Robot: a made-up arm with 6 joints.
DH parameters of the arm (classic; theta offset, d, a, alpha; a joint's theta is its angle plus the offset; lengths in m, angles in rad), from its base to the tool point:
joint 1: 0 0.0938 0 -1.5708
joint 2: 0.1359 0 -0.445 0
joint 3: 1.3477 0 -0.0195 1.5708
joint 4: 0 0.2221 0 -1.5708
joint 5: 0 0 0.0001 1.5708
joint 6: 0 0.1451 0 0
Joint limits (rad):
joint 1: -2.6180..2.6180
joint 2: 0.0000..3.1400
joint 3: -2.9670..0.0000
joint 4: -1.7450..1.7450
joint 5: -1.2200..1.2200
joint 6: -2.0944..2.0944
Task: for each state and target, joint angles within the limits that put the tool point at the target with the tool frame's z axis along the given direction. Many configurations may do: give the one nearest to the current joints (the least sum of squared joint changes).
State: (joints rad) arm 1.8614 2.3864 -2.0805 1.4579 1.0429 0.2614
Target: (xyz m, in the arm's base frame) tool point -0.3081 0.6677 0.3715 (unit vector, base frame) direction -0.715 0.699 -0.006
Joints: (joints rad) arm 1.9170 2.4897 -2.5829 1.2037 0.4853 0.2614
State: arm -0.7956 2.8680 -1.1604 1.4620 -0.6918 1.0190
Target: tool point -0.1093 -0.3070 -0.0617 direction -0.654 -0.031 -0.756
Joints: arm -1.6186 2.6782 -0.3727 0.9110 -0.9699 1.0190
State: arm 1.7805 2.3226 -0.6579 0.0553 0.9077 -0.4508
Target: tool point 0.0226 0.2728 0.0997 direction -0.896 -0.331 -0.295
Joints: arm 1.1266 2.3493 -0.6163 0.7907 1.2180 -0.4508
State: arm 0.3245 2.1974 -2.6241 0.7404 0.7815 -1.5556
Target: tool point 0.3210 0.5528 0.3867 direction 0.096 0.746 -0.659
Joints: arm 0.9663 2.3227 -2.6522 0.3763 1.2192 -1.5556
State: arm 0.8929 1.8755 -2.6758 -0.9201 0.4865 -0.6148
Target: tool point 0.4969 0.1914 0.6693 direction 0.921 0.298 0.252
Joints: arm 0.3873 2.0207 -2.7009 -0.1461 0.5166 -0.6148
